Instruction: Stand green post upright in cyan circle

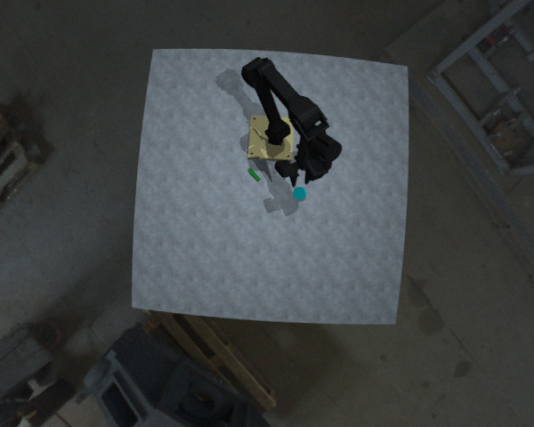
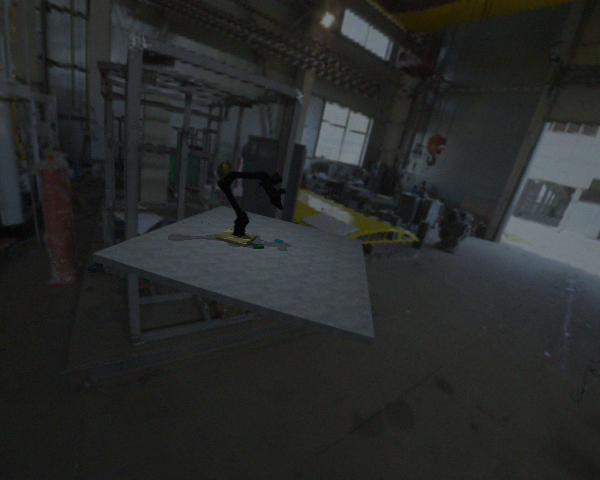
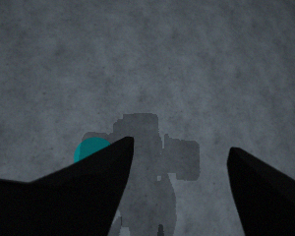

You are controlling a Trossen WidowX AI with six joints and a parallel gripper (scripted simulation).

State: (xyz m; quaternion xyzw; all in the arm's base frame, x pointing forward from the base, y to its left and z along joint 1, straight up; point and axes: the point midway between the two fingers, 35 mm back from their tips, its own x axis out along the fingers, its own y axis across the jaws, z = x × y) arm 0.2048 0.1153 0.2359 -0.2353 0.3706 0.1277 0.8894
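My gripper tip is now 22 cm above the green post, 18 cm to the left of it and 4 cm past it. Also, from my gripper tip: cyan circle (23 cm below, 4 cm to the left).
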